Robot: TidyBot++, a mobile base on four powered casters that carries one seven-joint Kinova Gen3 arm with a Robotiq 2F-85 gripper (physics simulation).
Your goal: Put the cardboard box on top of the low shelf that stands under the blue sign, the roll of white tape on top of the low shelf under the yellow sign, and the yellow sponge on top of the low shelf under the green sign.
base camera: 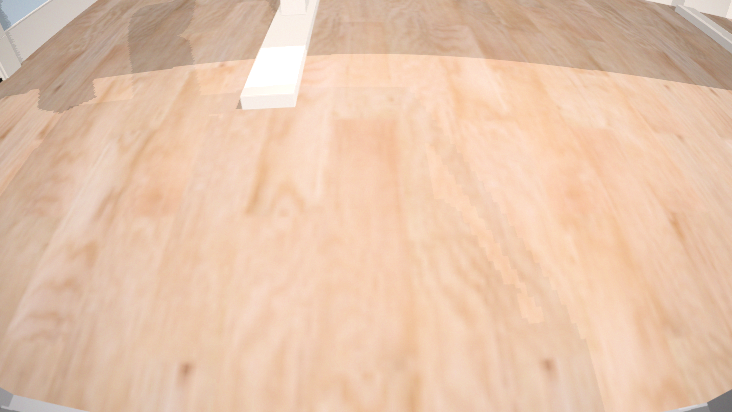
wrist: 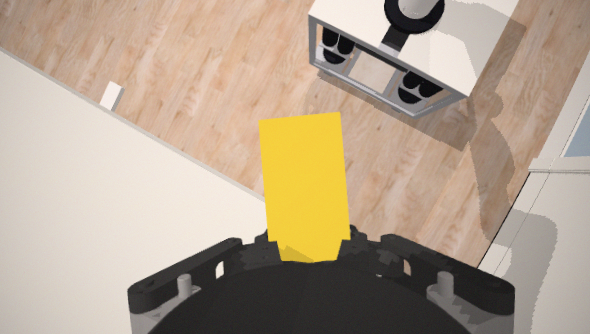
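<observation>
The yellow sponge is in the wrist view, upright in the picture between the fingertips. My gripper is shut on its near end and holds it above the floor, beside the edge of a pale top. The cardboard box, the roll of white tape, the low shelves and the coloured signs cannot be made out in either view. The gripper does not show in the base camera view.
A pale table top fills the left of the wrist view. The robot's white base, with black casters, stands at the upper right. A white foot bar lies on the wooden floor ahead of the base. A wall runs at the right of the wrist view.
</observation>
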